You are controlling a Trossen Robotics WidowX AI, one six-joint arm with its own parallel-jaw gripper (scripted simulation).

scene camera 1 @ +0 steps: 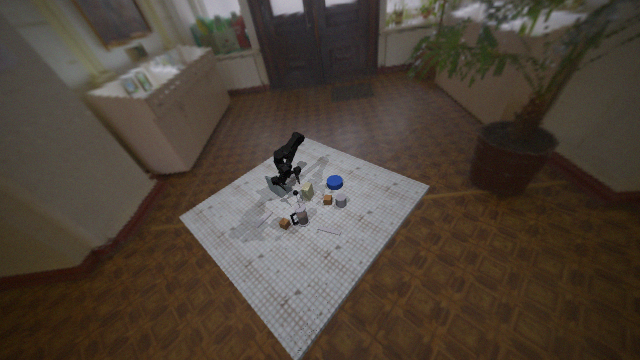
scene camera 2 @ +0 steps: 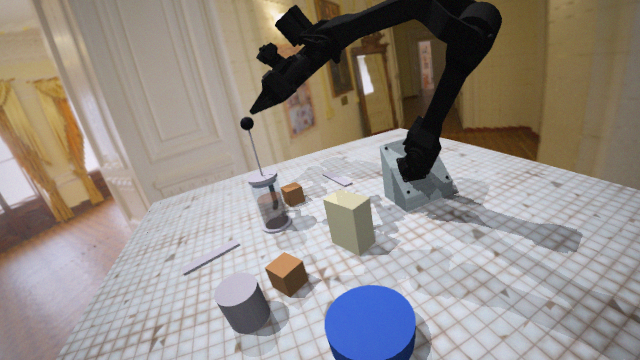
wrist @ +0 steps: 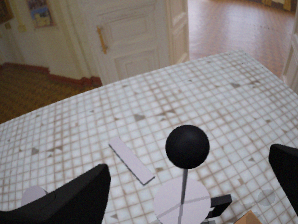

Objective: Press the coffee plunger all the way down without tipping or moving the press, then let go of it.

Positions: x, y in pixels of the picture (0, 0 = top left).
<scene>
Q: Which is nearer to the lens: the grey cylinder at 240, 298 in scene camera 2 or the cream block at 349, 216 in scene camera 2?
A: The grey cylinder.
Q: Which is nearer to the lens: the coffee press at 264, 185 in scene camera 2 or the cream block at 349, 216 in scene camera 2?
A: The cream block.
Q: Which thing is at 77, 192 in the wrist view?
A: My gripper.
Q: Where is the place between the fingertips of my gripper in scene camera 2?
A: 255, 110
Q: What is my gripper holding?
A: Nothing.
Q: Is my gripper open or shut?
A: Open.
</scene>
